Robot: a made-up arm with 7 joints.
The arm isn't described. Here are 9 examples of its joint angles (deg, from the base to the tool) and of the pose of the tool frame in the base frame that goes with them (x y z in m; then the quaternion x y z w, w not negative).
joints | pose
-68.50 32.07 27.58 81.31 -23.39 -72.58 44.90 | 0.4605 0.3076 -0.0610 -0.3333 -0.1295 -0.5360 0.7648
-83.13 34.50 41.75 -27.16 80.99 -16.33 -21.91 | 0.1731 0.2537 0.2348 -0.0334 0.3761 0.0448 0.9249
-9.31 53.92 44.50 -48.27 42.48 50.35 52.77 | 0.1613 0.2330 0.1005 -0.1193 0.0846 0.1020 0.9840
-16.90 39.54 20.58 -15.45 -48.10 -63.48 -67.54 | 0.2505 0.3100 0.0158 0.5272 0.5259 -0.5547 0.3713
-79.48 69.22 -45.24 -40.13 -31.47 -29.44 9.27 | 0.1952 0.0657 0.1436 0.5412 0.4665 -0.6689 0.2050
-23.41 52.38 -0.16 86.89 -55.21 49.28 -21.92 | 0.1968 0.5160 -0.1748 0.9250 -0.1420 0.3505 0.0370
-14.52 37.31 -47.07 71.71 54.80 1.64 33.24 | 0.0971 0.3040 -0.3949 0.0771 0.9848 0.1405 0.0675
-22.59 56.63 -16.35 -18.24 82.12 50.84 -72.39 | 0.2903 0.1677 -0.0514 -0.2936 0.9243 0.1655 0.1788
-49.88 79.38 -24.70 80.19 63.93 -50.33 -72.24 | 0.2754 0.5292 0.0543 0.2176 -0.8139 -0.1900 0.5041
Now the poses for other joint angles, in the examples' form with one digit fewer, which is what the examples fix.
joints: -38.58 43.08 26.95 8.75 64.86 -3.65 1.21
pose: 0.321 0.336 0.034 -0.099 0.721 0.009 0.685
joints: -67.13 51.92 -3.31 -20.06 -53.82 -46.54 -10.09
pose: 0.250 0.155 0.218 0.535 0.159 -0.759 0.335
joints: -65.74 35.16 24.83 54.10 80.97 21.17 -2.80
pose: 0.439 0.309 -0.002 -0.400 0.777 0.034 0.485
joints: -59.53 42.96 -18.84 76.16 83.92 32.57 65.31
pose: 0.413 0.346 -0.148 0.141 0.601 0.429 0.659
